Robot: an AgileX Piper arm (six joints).
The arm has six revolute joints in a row. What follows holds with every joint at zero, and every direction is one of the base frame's.
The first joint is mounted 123 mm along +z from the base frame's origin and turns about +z.
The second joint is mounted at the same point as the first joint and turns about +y.
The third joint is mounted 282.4 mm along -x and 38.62 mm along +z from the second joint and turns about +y.
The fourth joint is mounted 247.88 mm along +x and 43.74 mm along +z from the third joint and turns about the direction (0.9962, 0, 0.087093).
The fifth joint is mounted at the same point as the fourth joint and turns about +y.
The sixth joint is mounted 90.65 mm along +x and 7.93 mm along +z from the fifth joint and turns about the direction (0.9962, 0, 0.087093).
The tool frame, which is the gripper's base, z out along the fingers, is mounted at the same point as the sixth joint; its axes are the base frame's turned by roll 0, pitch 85 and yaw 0 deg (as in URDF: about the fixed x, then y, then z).
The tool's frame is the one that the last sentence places.
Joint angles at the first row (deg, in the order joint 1, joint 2, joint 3, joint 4, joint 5, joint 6):
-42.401, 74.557, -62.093, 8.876, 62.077, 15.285
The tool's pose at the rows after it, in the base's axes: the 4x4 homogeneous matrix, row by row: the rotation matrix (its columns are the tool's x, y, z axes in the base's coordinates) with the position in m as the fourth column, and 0 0 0 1 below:
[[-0.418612 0.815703 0.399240 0.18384], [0.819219 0.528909 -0.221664 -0.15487], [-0.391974 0.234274 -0.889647 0.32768], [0 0 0 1]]
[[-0.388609 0.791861 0.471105 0.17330], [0.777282 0.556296 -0.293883 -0.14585], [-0.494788 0.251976 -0.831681 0.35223], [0 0 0 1]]
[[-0.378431 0.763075 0.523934 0.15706], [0.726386 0.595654 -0.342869 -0.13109], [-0.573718 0.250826 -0.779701 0.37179], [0 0 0 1]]
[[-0.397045 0.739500 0.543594 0.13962], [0.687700 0.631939 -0.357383 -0.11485], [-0.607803 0.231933 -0.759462 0.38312], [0 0 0 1]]
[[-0.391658 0.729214 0.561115 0.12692], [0.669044 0.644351 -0.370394 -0.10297], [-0.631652 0.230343 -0.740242 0.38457], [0 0 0 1]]
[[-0.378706 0.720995 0.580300 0.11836], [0.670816 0.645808 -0.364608 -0.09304], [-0.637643 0.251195 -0.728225 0.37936], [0 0 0 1]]
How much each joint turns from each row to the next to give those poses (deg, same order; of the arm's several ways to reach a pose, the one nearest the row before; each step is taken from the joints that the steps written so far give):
0.000, -2.834, -0.845, -1.866, -2.212, 0.116
-0.001, -4.422, -1.082, -0.236, -1.255, -0.671
-0.001, -5.224, -0.003, -0.044, 0.107, -1.821
0.000, -4.663, 0.355, 0.000, 2.478, -2.197
0.004, -3.788, 1.842, 0.123, 0.280, -0.626
-0.003, -3.127, 2.765, 1.171, -0.475, -0.004

